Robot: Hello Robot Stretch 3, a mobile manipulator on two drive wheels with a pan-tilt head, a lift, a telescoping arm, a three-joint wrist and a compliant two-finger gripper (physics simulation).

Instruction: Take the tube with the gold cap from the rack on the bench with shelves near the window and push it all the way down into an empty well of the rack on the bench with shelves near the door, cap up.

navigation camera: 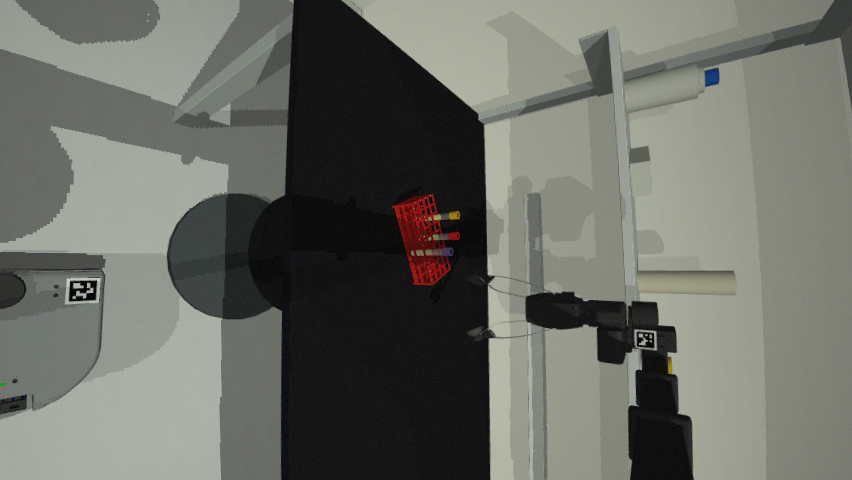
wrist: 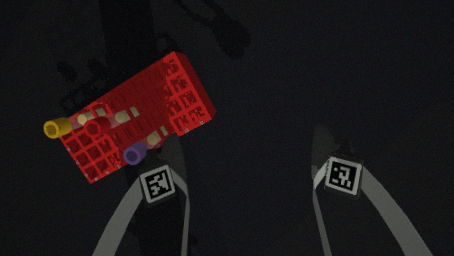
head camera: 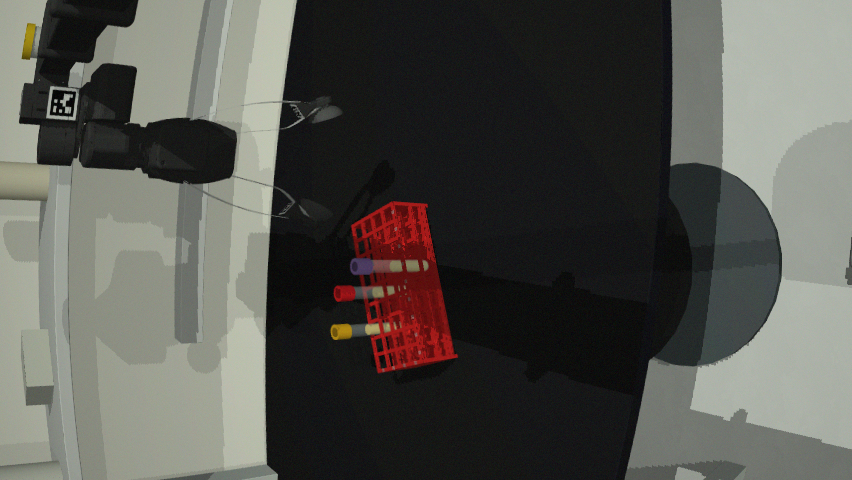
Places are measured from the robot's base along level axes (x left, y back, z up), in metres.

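Where they show: gripper, fingertip midpoint: (navigation camera: 466,304) (head camera: 334,163); robot's base, link origin: (navigation camera: 0,289).
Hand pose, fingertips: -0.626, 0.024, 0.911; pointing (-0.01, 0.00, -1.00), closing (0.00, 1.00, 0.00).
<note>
Each offset is from my fingertips to the top centre of the thing, as dx, dy, dz. "spot": to the spot under its first point. Level surfaces: height alone.
The tube with the gold cap @(spot: -0.009, -0.197, -0.034) (head camera: 341,331) (navigation camera: 454,215) (wrist: 56,128) stands cap up in the red rack @(-0.007, -0.147, -0.092) (head camera: 440,310) (navigation camera: 407,235) (wrist: 199,87) on the black bench top. A tube with a red cap @(spot: -0.007, -0.149, -0.033) (head camera: 344,292) (navigation camera: 454,236) (wrist: 96,127) and one with a purple cap @(spot: +0.023, -0.112, -0.033) (head camera: 361,265) (navigation camera: 447,251) (wrist: 135,153) stand in the same rack. My gripper (head camera: 320,159) (navigation camera: 478,306) (wrist: 246,147) is open and empty, pointing down above the bench, off the purple-capped end. In the wrist view its left finger overlaps the rack's edge by the purple-capped tube; the gold-capped tube is farther left.
A shelf (navigation camera: 623,178) runs along the wall behind the bench @(dz -0.149) (head camera: 506,119) (navigation camera: 381,387), near my wrist and arm. It bears a blue-capped bottle @(spot: -0.217, -0.474, +0.380) (navigation camera: 661,88), a pale cylinder @(spot: -0.260, -0.045, +0.400) (navigation camera: 685,282) and a yellow-capped container @(spot: -0.247, +0.142, +0.362) (head camera: 28,41). A round stool @(spot: +0.158, -0.102, -0.881) (head camera: 727,262) (navigation camera: 202,256) stands at the front edge.
</note>
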